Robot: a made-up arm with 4 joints. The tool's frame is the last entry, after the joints.
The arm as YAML. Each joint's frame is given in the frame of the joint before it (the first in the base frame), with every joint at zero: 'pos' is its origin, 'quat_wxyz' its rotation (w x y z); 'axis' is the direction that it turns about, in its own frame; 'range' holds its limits. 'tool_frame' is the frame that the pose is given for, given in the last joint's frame.
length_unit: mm
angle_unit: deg
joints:
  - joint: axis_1
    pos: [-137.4, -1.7, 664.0]
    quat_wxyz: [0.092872, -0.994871, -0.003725, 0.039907]
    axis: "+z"
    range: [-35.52, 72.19]
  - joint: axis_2
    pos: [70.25, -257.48, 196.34]
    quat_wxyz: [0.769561, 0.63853, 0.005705, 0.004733]
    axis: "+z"
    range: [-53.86, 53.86]
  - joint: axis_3
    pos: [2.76, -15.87, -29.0]
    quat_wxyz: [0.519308, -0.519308, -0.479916, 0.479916]
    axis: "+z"
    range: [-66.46, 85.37]
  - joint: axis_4
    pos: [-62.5, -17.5, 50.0]
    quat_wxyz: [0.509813, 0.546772, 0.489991, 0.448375]
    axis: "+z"
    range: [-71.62, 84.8]
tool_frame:
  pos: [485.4, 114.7, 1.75]
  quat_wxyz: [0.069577, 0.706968, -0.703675, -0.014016]
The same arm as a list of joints. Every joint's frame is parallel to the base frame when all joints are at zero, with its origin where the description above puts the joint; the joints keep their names.
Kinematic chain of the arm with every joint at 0, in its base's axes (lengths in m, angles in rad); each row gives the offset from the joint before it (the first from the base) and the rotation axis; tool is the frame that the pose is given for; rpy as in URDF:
axis_1: xyz -0.1374 -0.0017 0.664 axis -0.080097 0.184493 -0.979565
axis_2: xyz 0.0543 0.2903 -0.1502 axis +y
axis_3: xyz 0.004 -0.029 0.0156 axis -x
axis_4: xyz -0.05 0.0175 0.0625 axis 0.078102 0.118103 -0.989925
tool: xyz -0.1097 -0.4818 -0.0679 rpy 0 0 0
Joint limits (rad, base to tool): -0.6199..1.26 -0.94..0.94 -1.1599..1.49 -1.25..1.48

